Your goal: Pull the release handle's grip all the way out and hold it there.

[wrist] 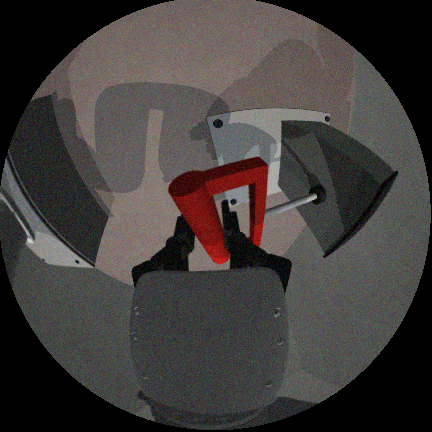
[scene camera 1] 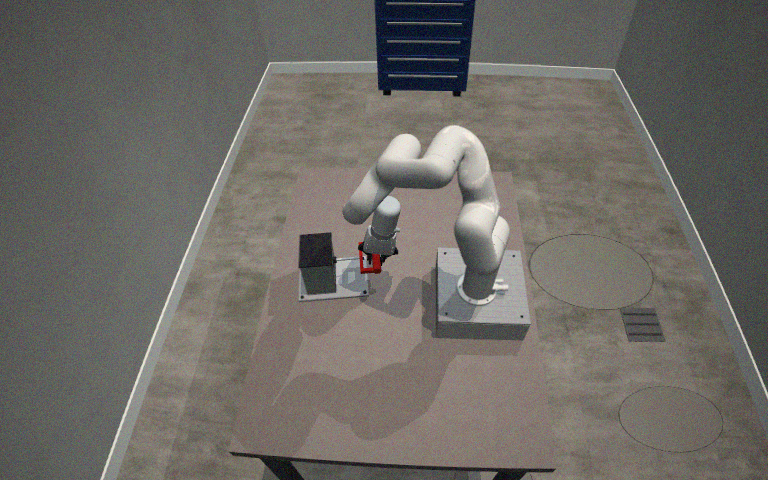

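The release handle's red grip [scene camera 1: 370,270] [wrist: 192,200] is a thick round bar joined to a rectangular frame. A thin metal rod [scene camera 1: 347,259] [wrist: 290,204] runs from the frame to the dark box-shaped housing [scene camera 1: 318,278] [wrist: 305,162], and a stretch of it shows between the two. The housing stands on a light grey base plate [scene camera 1: 351,293] [wrist: 250,118]. My gripper [scene camera 1: 376,260] [wrist: 207,210] is shut on the round bar, with one finger inside the frame's opening and the other on the outer side. The grip is over the plate's edge on the arm's side.
The arm's grey base block [scene camera 1: 509,308] stands on the brown table [scene camera 1: 396,447], to the right of the handle in the scene view. The arm arches above and behind the handle. A blue drawer cabinet [scene camera 1: 423,49] stands on the floor at the far wall.
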